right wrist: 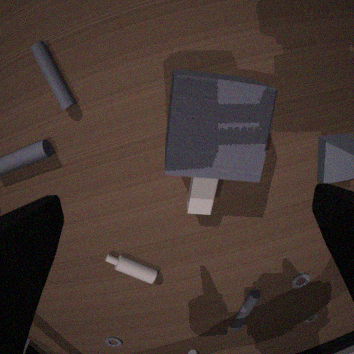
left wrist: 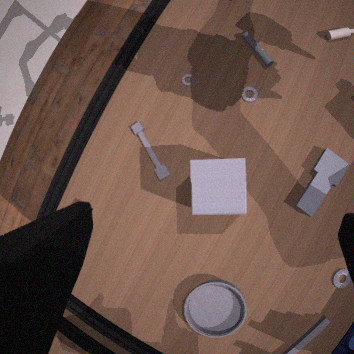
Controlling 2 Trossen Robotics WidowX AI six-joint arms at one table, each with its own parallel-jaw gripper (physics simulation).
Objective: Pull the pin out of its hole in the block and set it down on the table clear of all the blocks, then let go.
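Frame: origin at the left arm's base, x ahead, y right, z down, level; centimetres.
Seen in the pictures: left gripper, fingertip midpoint: (left wrist: 223,222); right gripper, fingertip midpoint: (right wrist: 189,203).
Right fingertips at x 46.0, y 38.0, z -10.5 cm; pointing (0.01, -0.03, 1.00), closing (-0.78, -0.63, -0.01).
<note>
Offsets run from my right fingertips to a thing's middle.
In the right wrist view a large dark grey block {dx -1.9, dy -1.7, dz +11.5 cm} (right wrist: 192,125) stands on the table. A pale, square-sided pin {dx +1.4, dy -4.7, dz +11.8 cm} (right wrist: 202,196) sticks out of its side toward the bottom of the view; the rest of the pin is hidden in the block. My right gripper (right wrist: 189,203) is open and empty. The pin's free end shows between its widely spread fingers, touching neither, and the gripper hangs above it. My left gripper (left wrist: 223,222) is open and empty, high over the table. Between its fingers in the left wrist view is a pale square block {dx -12.4, dy -28.4, dz +10.5 cm} (left wrist: 219,186), with no pin showing in it.
A round dish {dx -30.2, dy -28.0, dz +13.6 cm} (left wrist: 212,307), a stepped grey block {dx -11.2, dy -14.1, dz +13.8 cm} (left wrist: 320,185), a thin double-ended bar {dx -7.2, dy -39.4, dz +14.3 cm} (left wrist: 149,150) and small rings (left wrist: 250,94) (right wrist: 114,342) lie about. A white stepped peg {dx +13.7, dy -8.6, dz +13.7 cm} (right wrist: 136,269) (left wrist: 339,34) and grey rods {dx +5.1, dy +9.1, dz +13.9 cm} (right wrist: 52,75) {dx +13.1, dy +6.7, dz +13.7 cm} (right wrist: 25,157) lie near the pinned block. Another block (right wrist: 340,160) stands at right.
</note>
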